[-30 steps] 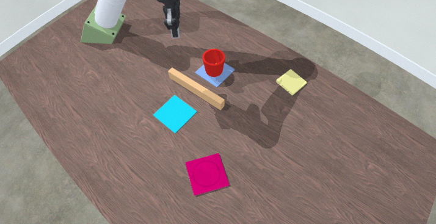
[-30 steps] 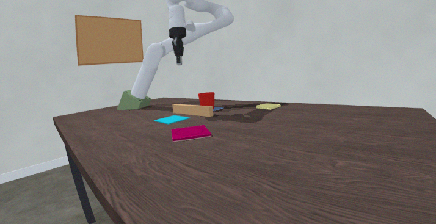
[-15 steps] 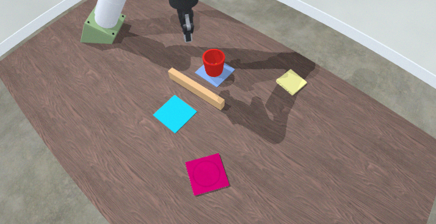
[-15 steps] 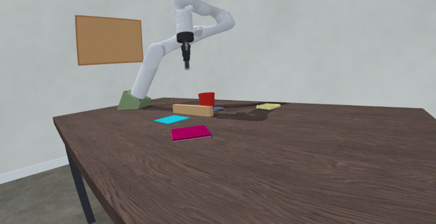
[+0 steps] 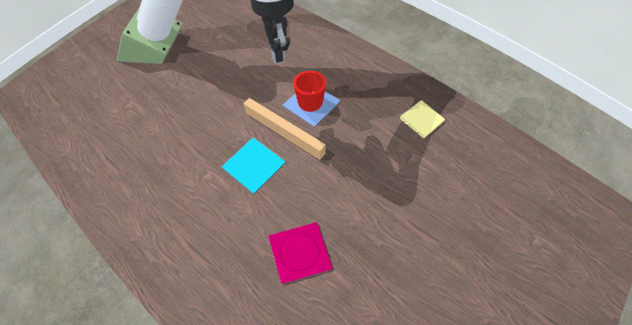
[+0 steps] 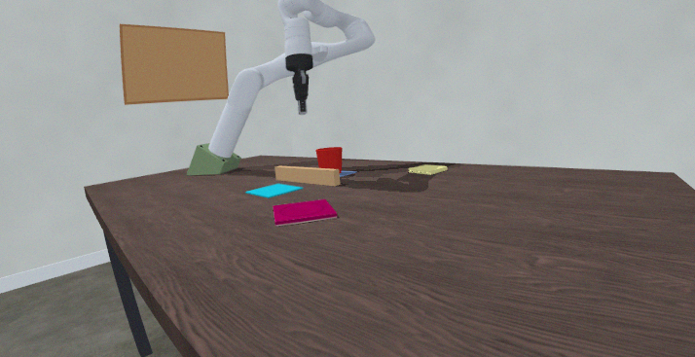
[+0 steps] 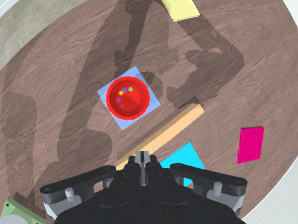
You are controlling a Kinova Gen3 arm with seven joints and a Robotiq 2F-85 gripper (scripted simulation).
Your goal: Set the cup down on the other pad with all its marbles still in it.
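The red cup is 17 cm below my hand, 7 cm to the left of it and 1 cm ahead of it. From my hand the other things lie so: tan rail 19 cm below, 4 cm ahead, 3 cm to the right; cyan pad 20 cm below, 14 cm to the right, 7 cm ahead.
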